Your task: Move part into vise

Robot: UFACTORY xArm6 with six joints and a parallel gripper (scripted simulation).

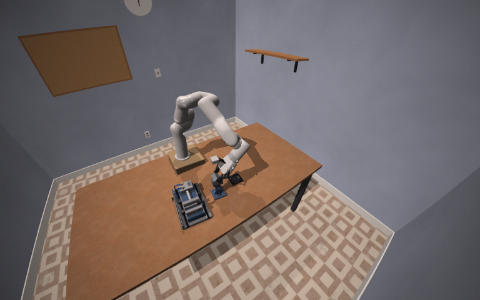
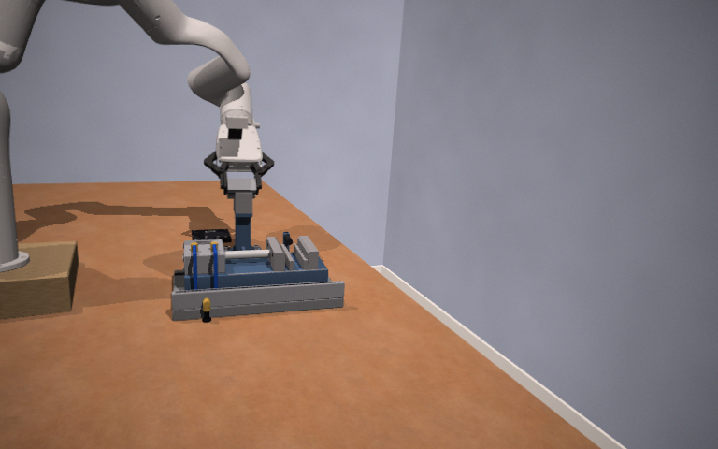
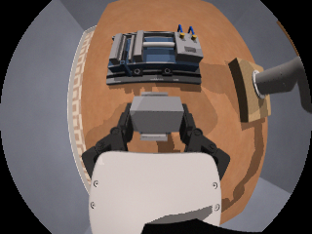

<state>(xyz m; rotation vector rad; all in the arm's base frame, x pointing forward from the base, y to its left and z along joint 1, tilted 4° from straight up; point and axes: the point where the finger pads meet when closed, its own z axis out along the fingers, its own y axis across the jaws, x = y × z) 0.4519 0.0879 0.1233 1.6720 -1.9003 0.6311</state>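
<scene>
Right now my hand is 10 mm to the left of the post and 110 mm above it. From my hand the other things lie so: part: 10 mm to the right, 10 mm below; then white cylinder rod: 30 mm behind, 200 mm to the right, 90 mm below; then black work stop: 60 mm ahead, 160 mm to the right, 80 mm below.
</scene>
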